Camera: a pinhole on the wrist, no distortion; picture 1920 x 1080 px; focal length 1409.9 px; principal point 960.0 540.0 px. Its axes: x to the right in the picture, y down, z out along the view. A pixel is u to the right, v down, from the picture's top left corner.
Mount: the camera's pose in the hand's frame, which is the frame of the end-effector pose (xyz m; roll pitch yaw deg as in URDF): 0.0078 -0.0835 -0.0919 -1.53 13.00 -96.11
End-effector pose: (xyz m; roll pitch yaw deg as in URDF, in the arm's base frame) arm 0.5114 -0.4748 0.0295 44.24 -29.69 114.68
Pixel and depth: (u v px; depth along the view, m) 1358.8 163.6 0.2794
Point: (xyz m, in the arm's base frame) 0.7761 -0.4059 -0.0356
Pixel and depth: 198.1 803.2 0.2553
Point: 0.6382 -0.4176 0.1728
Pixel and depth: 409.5 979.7 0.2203
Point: 0.6189 -0.3767 0.1247
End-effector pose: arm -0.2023 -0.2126 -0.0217 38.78 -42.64 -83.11
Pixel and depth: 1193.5 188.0 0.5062
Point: -0.6703 -0.0852 -0.0083
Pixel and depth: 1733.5 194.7 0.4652
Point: -0.7311 -0.1979 -0.1300
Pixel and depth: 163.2 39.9 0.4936
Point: -0.4599 0.1393 0.1904
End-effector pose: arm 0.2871 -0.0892 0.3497 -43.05 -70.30 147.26
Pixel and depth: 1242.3 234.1 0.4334
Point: 0.6191 -0.3342 0.3977
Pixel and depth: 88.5 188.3 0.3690
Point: 0.3120 -0.4208 0.3586
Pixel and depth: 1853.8 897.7 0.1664
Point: 0.4985 -0.0642 0.4502
